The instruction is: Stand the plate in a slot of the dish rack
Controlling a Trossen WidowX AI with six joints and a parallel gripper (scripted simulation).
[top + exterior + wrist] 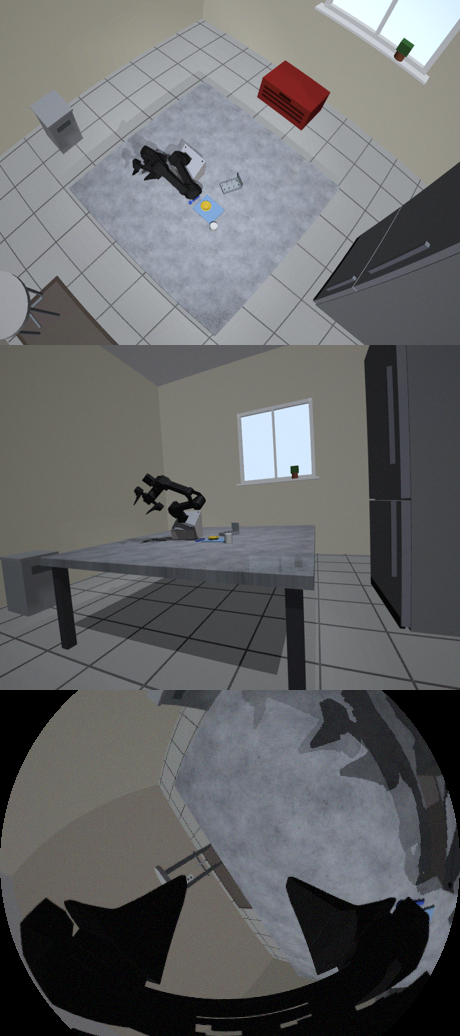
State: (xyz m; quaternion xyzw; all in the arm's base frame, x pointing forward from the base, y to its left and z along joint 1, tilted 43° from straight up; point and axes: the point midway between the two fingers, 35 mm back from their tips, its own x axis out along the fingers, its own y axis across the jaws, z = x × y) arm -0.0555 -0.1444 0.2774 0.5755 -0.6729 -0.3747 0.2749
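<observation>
My gripper tip is now 340 mm short of the yellow plate, 230 mm to the right of it and 200 mm above it. The rest, counted from my gripper tip: grey dish rack (340 mm ahead, 450 mm to the left, 190 mm below); white cup (470 mm ahead, 170 mm to the left, 190 mm below); blue mat (360 mm ahead, 240 mm to the left, 210 mm below).
</observation>
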